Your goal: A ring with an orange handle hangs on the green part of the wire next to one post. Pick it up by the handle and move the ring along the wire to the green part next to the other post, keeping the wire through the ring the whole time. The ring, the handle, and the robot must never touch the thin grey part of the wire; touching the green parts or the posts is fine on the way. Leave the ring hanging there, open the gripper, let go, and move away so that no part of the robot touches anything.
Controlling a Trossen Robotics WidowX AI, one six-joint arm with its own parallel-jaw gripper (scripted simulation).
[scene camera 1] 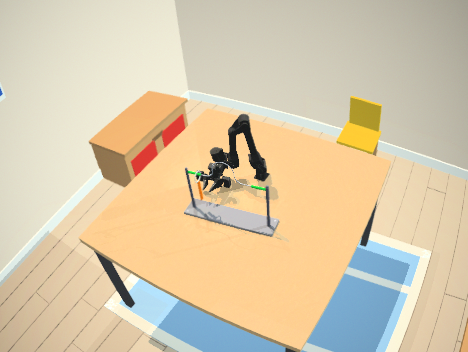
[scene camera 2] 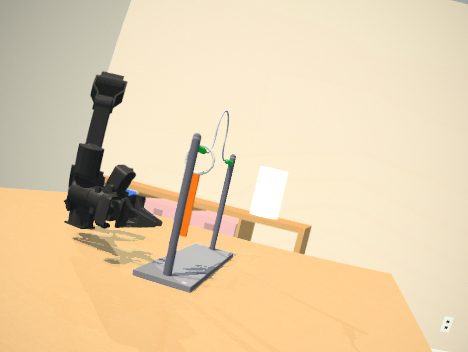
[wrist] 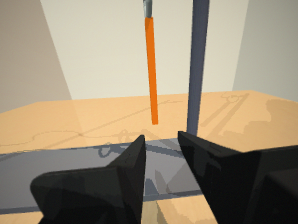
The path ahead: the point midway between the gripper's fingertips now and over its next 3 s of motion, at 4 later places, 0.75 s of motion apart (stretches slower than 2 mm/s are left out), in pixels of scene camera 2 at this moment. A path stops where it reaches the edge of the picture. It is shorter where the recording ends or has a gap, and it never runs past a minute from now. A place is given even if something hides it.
The gripper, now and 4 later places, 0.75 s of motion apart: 159, 224; 175, 221; 192, 227; 205, 232; 207, 223
